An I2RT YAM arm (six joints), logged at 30 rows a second.
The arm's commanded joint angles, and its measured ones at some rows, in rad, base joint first. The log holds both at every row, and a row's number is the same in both.
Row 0, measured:
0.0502 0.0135 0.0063 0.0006 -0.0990 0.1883
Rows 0 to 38, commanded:
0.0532 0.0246 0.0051 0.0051 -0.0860 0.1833
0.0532 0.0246 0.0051 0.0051 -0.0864 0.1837
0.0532 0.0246 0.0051 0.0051 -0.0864 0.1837
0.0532 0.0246 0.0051 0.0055 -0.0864 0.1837
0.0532 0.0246 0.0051 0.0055 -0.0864 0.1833
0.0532 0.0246 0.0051 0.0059 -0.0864 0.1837
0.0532 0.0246 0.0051 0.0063 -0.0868 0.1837
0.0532 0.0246 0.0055 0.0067 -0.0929 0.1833
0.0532 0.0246 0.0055 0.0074 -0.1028 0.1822
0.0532 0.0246 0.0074 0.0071 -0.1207 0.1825
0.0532 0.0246 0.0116 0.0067 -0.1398 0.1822
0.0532 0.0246 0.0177 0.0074 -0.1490 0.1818
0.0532 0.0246 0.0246 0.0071 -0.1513 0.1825
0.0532 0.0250 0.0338 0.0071 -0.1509 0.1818
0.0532 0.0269 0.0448 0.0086 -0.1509 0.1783
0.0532 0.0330 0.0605 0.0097 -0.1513 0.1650
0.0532 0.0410 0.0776 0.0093 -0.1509 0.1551
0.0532 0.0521 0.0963 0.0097 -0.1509 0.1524
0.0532 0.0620 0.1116 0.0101 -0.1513 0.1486
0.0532 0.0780 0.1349 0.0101 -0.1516 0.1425
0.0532 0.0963 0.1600 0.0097 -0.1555 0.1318
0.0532 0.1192 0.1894 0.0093 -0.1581 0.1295
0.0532 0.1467 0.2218 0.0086 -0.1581 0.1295
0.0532 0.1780 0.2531 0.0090 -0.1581 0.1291
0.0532 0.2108 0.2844 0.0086 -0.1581 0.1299
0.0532 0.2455 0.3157 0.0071 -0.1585 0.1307
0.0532 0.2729 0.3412 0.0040 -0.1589 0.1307
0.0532 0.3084 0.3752 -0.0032 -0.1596 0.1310
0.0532 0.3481 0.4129 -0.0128 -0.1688 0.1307
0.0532 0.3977 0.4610 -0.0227 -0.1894 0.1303
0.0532 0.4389 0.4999 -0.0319 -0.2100 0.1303
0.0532 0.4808 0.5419 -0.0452 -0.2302 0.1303
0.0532 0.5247 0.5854 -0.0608 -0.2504 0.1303
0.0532 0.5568 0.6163 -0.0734 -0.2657 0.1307
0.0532 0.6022 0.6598 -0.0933 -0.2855 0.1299
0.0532 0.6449 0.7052 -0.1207 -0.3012 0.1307
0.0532 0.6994 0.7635 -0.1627 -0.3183 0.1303
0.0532 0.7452 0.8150 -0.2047 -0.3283 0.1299
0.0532 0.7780 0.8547 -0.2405 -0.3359 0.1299
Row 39, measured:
0.0498 0.6666 0.7113 -0.1631 -0.2554 0.1440
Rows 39 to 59, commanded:
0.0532 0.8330 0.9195 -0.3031 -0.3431 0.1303
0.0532 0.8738 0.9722 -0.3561 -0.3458 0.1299
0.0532 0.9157 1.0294 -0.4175 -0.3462 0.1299
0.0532 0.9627 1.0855 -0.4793 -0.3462 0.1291
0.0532 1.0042 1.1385 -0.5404 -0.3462 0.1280
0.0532 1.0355 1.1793 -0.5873 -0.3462 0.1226
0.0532 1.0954 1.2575 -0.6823 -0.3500 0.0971
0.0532 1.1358 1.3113 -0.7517 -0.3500 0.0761
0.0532 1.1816 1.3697 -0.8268 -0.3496 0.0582
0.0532 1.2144 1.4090 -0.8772 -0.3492 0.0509
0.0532 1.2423 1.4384 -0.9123 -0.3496 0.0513
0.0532 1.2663 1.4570 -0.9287 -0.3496 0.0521
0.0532 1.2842 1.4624 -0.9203 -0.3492 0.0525
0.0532 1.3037 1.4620 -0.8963 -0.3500 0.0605
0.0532 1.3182 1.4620 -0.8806 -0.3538 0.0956
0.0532 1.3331 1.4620 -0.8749 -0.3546 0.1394
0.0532 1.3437 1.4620 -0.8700 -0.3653 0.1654
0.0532 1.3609 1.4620 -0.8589 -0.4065 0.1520
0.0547 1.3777 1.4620 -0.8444 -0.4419 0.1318
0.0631 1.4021 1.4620 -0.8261 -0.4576 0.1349
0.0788 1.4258 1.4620 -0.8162 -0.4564 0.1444
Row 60, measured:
0.0517 1.3655 1.4410 -0.8421 -0.3801 0.1196
